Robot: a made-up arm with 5 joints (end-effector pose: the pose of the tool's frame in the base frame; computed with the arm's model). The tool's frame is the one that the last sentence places. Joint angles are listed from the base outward.
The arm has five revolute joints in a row. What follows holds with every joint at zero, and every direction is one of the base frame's.
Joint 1 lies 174.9 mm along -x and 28.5 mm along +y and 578.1 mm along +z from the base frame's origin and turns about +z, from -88.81 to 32.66 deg.
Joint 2 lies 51.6 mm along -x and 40.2 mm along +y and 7.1 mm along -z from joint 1 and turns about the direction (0.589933, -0.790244, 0.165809), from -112.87 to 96.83 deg.
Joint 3 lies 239.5 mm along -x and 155.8 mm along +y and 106.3 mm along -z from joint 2 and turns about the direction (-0.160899, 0.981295, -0.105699), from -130.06 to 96.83 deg.
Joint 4 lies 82.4 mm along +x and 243.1 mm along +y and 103.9 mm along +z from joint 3 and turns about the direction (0.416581, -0.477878, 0.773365), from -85.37 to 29.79 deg.
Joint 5 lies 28.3 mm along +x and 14.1 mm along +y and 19.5 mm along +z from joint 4 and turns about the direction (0.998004, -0.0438, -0.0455), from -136.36 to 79.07 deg.
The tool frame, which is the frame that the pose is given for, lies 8.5 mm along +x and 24.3 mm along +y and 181.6 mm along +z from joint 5; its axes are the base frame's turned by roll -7.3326, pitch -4.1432 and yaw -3.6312 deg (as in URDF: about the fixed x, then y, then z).
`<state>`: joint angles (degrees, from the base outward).
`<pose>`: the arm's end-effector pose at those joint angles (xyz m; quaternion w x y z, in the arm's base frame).
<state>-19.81 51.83 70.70 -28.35 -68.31</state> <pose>-0.0098 0.6811 0.5287 0.7400 -0.5524 0.3745 0.0833</pose>
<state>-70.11 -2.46 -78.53 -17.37 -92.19</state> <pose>0.2441 0.6097 0.6593 0.2624 -0.6679 0.0707 -0.6928</pose>
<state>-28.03 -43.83 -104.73 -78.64 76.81</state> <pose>-0.5150 0.6028 0.6721 0.6118 0.3426 -0.5542 -0.4485</pose>
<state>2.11 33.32 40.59 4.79 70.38</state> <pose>-0.2828 0.3127 0.6092 0.7854 0.6071 0.1125 -0.0428</pose>
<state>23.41 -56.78 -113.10 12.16 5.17</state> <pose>-0.9091 0.1929 0.7208 0.7133 0.0679 -0.5562 0.4210</pose>
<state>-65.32 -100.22 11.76 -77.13 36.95</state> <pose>0.0612 0.2345 0.2903 0.0497 0.4621 -0.7187 0.5172</pose>
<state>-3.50 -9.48 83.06 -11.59 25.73</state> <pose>-0.1641 0.3900 0.2881 0.6804 -0.1326 0.6579 -0.2945</pose>
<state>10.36 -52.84 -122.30 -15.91 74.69</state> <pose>-0.7323 0.2109 0.6789 0.6644 0.5170 -0.3792 0.3841</pose>
